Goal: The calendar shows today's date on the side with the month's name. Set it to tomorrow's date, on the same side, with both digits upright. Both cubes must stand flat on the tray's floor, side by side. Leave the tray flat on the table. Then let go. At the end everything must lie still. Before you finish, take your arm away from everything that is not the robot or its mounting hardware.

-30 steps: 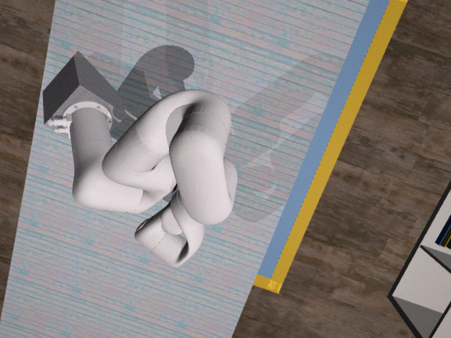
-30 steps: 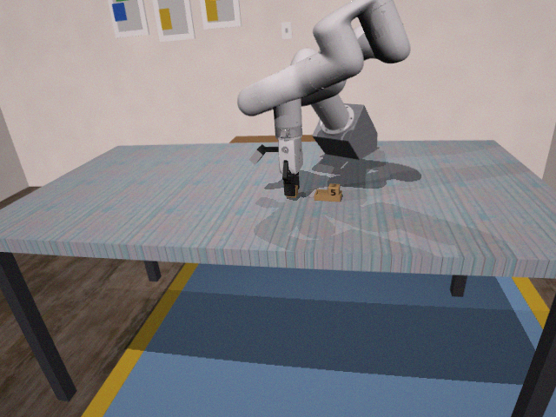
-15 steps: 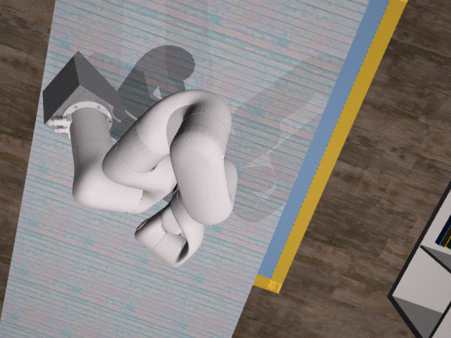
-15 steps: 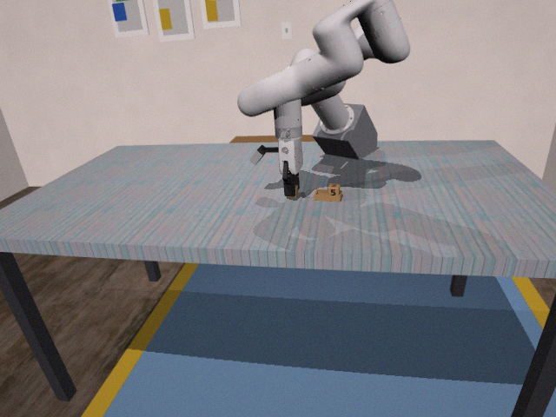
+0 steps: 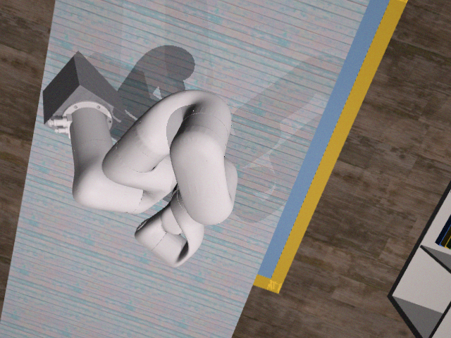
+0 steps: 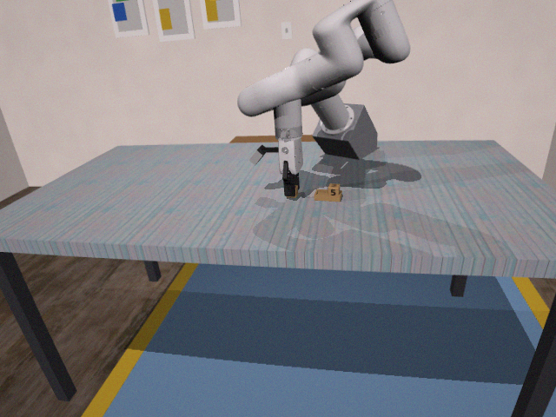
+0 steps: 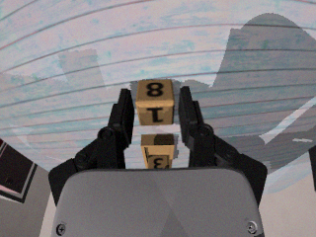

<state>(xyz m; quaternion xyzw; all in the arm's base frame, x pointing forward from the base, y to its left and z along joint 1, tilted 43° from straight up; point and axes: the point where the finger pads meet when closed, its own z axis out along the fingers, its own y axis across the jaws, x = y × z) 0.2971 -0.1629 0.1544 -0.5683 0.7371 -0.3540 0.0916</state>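
Right now my hand is 10 mm above the wooden digit cube. The rest, counted from my hand: wooden calendar tray: 100 mm to the left, 40 mm ahead, 20 mm below.
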